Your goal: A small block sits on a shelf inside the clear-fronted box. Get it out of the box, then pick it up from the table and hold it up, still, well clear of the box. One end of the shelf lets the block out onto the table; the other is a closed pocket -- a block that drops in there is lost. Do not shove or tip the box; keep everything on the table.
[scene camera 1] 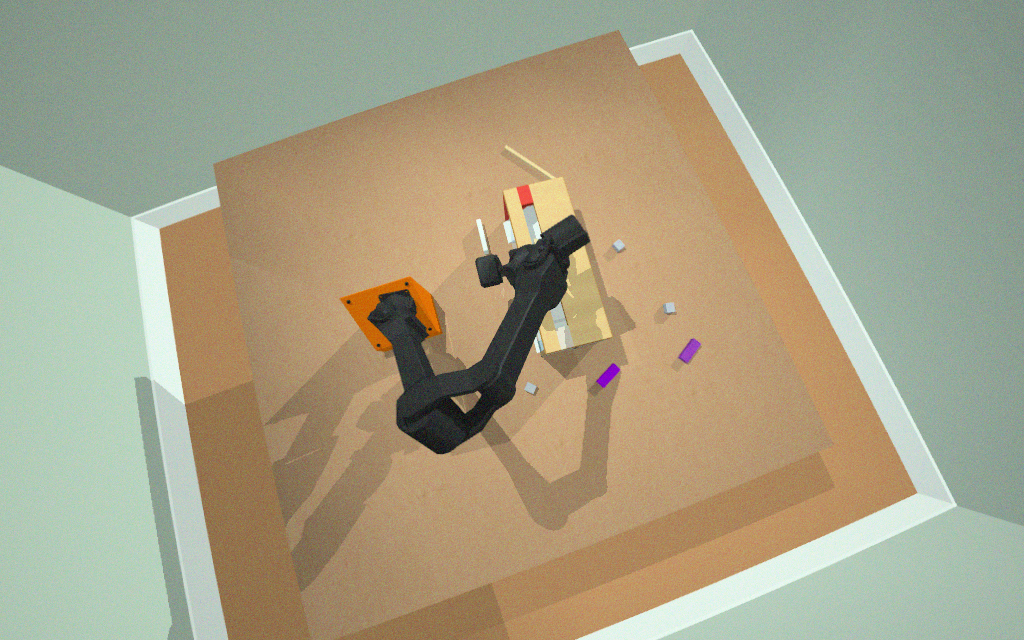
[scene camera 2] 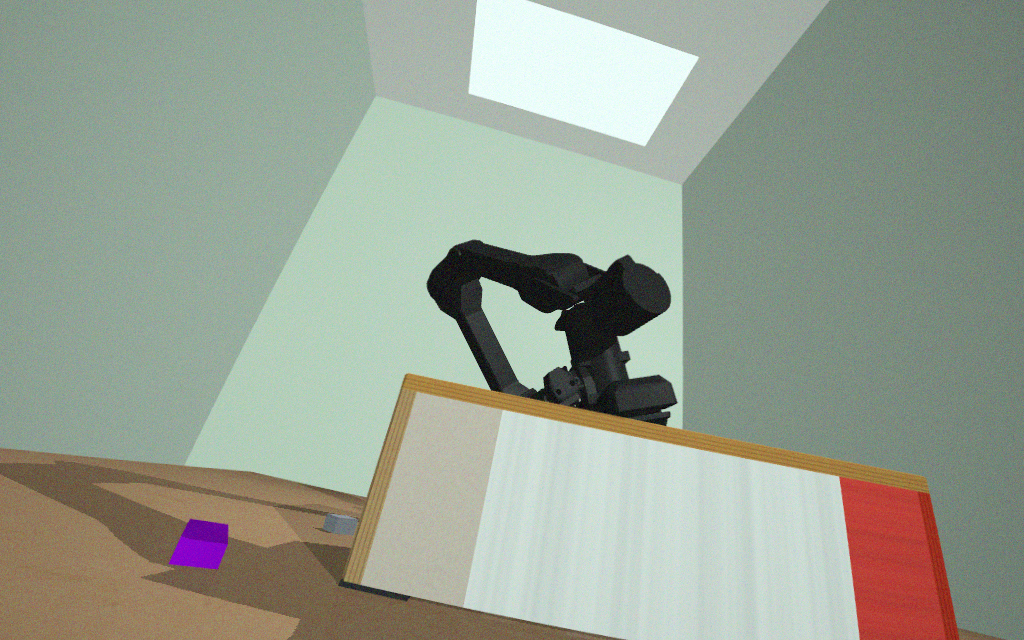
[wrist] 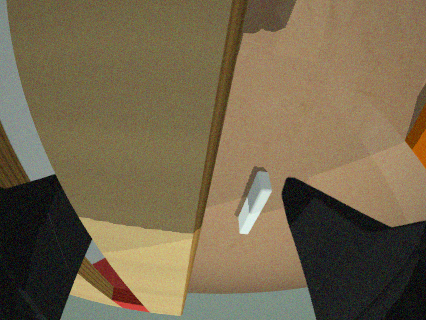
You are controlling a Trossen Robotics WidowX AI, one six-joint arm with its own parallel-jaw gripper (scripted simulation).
long wooden box: scene camera 1 579, 320; scene camera 2 484, 500; wrist 127, 111
